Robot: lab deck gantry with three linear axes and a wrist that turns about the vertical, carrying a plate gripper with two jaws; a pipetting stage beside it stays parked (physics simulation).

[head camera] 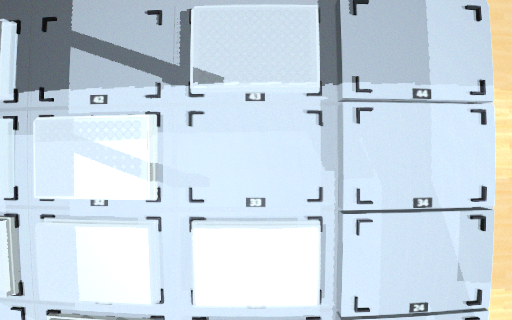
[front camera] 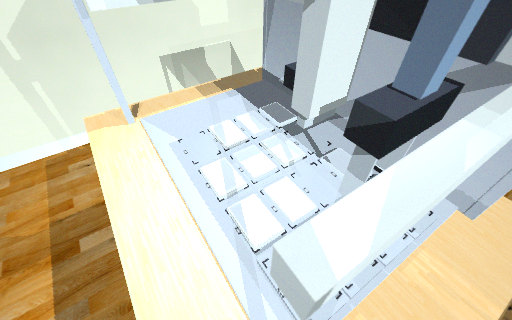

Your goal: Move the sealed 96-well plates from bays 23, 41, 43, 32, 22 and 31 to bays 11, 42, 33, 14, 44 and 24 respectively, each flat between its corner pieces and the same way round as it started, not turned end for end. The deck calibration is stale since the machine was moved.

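Pixels of known places: robot's base, link origin: [front camera: 178, 141].
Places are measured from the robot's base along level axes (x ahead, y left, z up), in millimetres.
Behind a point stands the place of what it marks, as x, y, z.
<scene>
Sealed plates sit in bay 23 [front camera: 290, 200] {399, 148, 14} [head camera: 256, 265] {390, 154, 14}, bay 22 [front camera: 256, 162] {238, 152, 14} [head camera: 100, 262] {235, 154, 14}, bay 32 [front camera: 283, 149] {237, 254, 14} [head camera: 95, 165] {233, 251, 14} and bay 43 [front camera: 341, 160] {371, 367, 14} [head camera: 255, 47] {391, 364, 14}. The plates of bay 41 [front camera: 277, 114] {74, 356, 14} [head camera: 7, 60] {124, 364, 8} and bay 31 [front camera: 252, 122] {64, 252, 14} [head camera: 6, 157] {124, 260, 7} show partly at the left edge in the head view. Bays 42, 33, 44 and 24 hold no plate. Bay 11 shows bare corner pieces in the front view. The gripper's dark body hangs above the deck's back right; its jaws cannot be made out.
Other plates stand in bay 13 [front camera: 256, 220] {398, 44, 14}, bay 12 [front camera: 222, 177] {234, 41, 14} and bay 21 [front camera: 228, 134] {76, 148, 14}. The pale pipetting column [front camera: 327, 60] {419, 152, 374} hangs near the back of the deck. A pale beam [front camera: 390, 200] {622, -15, 400} crosses the front view and hides part of the deck.
</scene>
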